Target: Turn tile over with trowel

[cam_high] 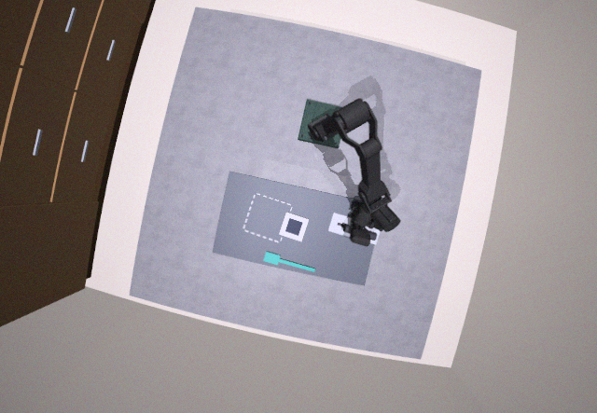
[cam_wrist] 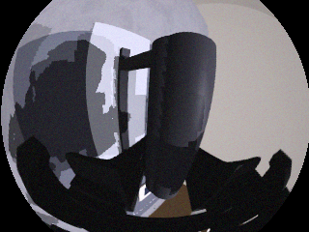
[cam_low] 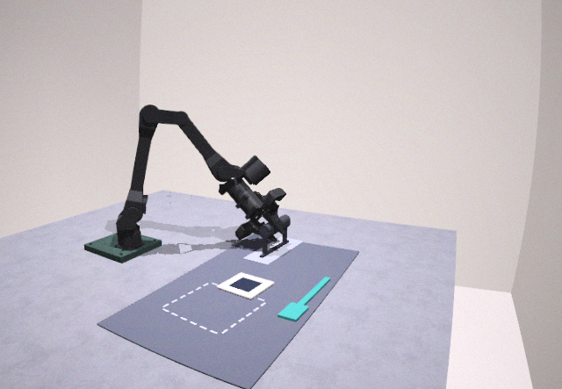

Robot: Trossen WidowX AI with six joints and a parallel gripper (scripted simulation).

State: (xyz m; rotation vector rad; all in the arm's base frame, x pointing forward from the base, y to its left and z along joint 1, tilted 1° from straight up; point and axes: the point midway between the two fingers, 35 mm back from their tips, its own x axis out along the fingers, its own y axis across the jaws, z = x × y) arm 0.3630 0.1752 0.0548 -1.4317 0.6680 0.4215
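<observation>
The grey mat is 21 cm to the right of my gripper tip, 7 cm below it and 1 cm ahead of it. The rest, counted from my gripper tip: teal trowel 24 cm to the right, 15 cm ahead, 4 cm below; then tile 22 cm to the right, 4 cm below.
</observation>
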